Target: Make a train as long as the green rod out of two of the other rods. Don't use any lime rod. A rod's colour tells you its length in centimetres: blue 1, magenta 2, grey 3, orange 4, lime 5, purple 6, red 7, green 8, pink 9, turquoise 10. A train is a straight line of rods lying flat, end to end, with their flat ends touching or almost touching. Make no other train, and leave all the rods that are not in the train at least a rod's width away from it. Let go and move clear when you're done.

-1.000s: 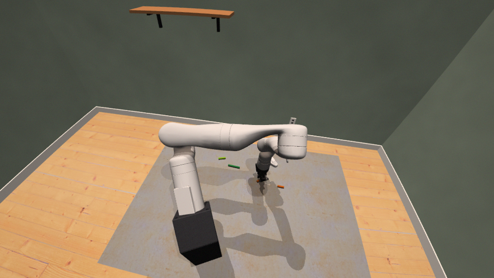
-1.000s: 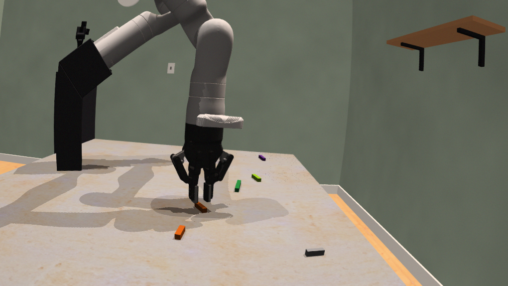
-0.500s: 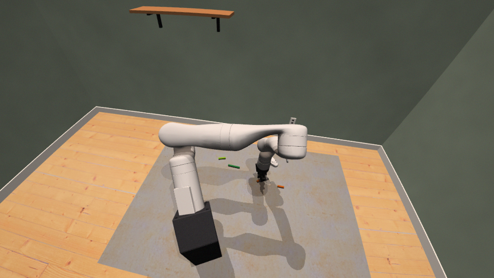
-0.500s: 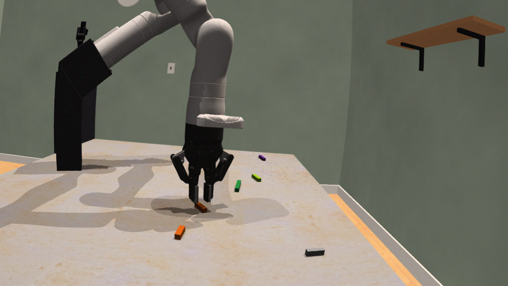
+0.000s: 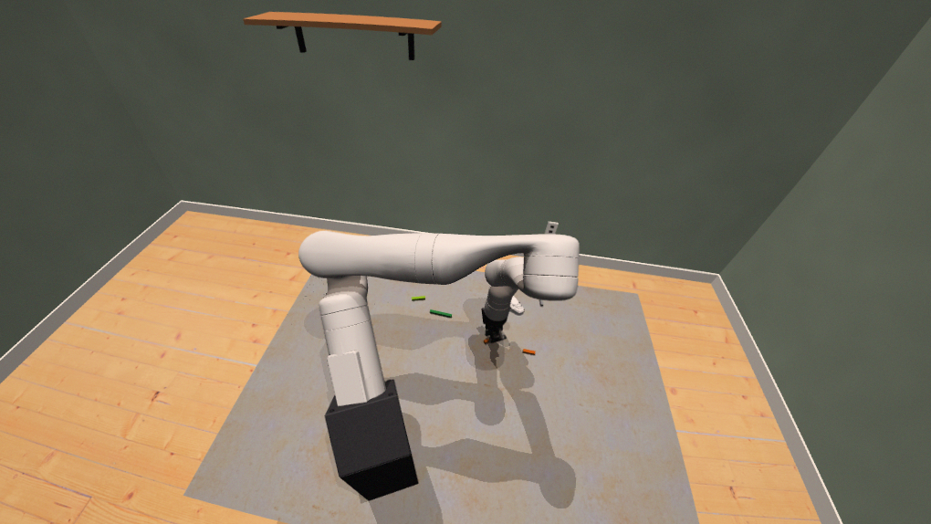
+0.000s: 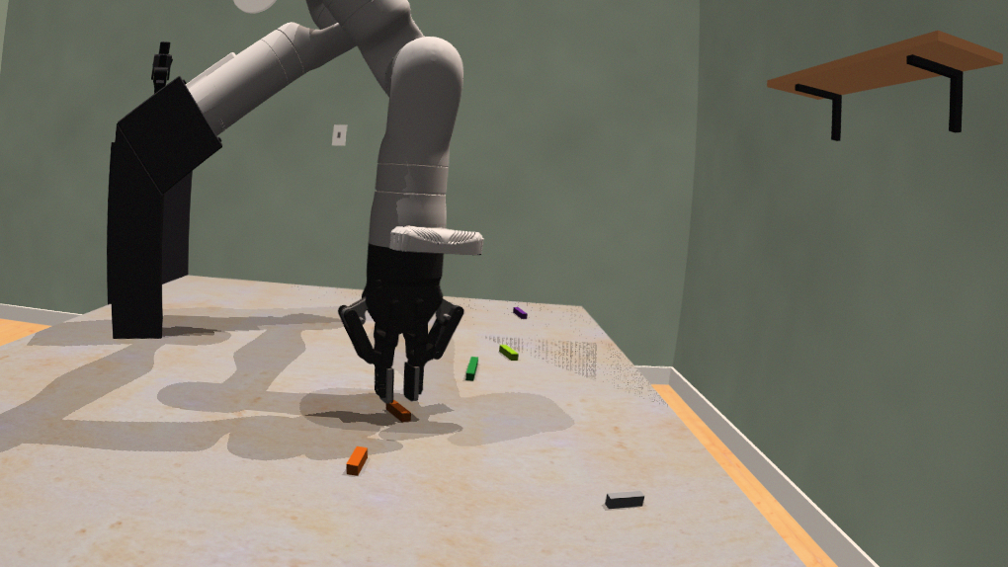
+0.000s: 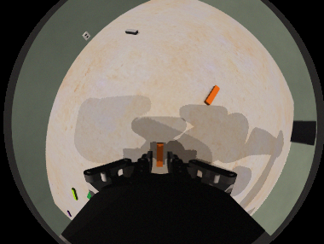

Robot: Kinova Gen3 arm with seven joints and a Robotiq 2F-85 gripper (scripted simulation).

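My hand is 14 cm to the left of the orange rod and 3 cm above it. Also, from my hand: green rod (5 cm ahead, 19 cm to the left, 3 cm below); lime rod (8 cm ahead, 30 cm to the left, 3 cm below); grey rod (23 cm ahead, 15 cm to the right, 3 cm below).
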